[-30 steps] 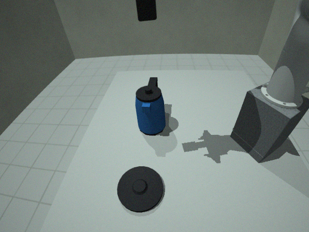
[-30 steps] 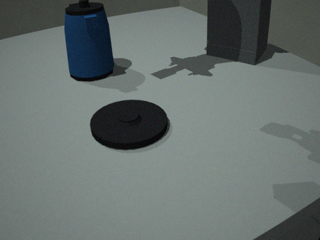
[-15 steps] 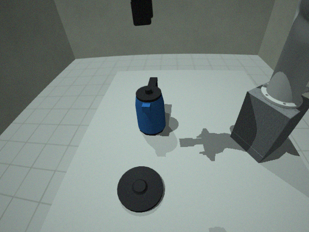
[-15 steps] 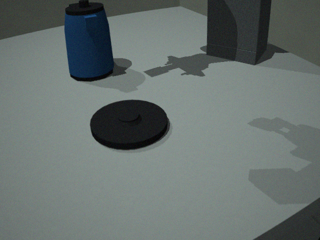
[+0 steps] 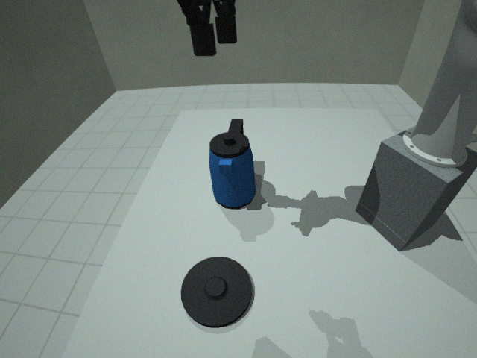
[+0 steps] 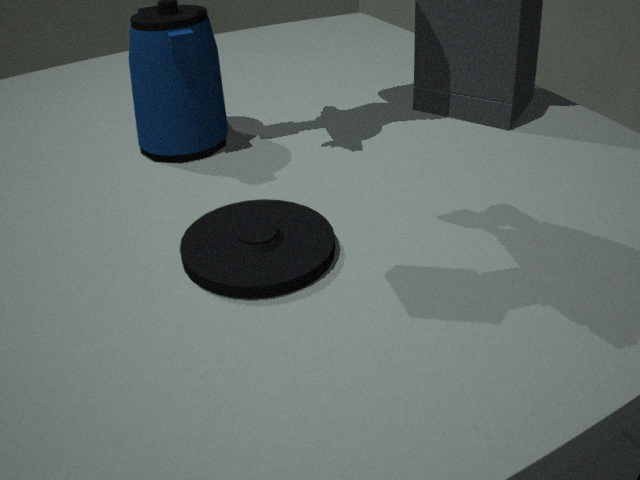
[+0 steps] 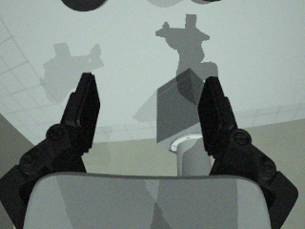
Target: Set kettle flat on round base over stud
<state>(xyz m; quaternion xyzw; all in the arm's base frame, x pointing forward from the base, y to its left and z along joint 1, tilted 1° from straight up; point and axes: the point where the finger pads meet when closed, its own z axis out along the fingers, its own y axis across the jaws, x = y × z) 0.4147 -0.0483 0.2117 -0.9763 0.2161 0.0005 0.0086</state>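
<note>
Now: hand 1 cm past the blue kettle, 13 cm to the left of it and 34 cm above it. Round my hand: round black base: 6 cm ahead, 19 cm to the left, 42 cm below.
</note>
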